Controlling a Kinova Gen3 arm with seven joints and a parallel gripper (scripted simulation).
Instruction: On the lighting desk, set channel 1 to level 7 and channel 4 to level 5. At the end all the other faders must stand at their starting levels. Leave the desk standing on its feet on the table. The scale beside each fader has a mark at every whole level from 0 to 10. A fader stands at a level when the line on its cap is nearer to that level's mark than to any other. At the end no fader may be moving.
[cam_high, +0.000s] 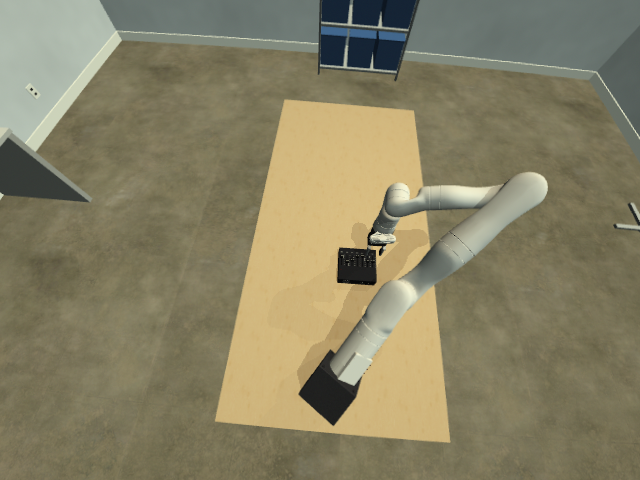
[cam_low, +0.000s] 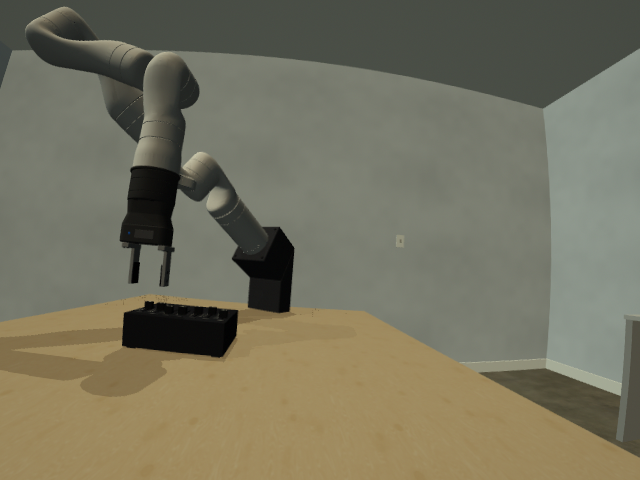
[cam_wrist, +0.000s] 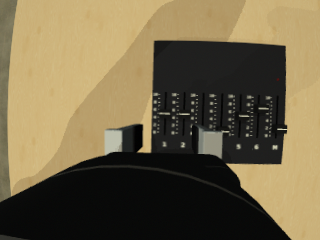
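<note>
The channel 1 fader cap is 20 mm behind my hand and 50 mm below it. Round my hand: channel 4 fader cap: 20 mm ahead, 60 mm to the left, 50 mm below.
</note>
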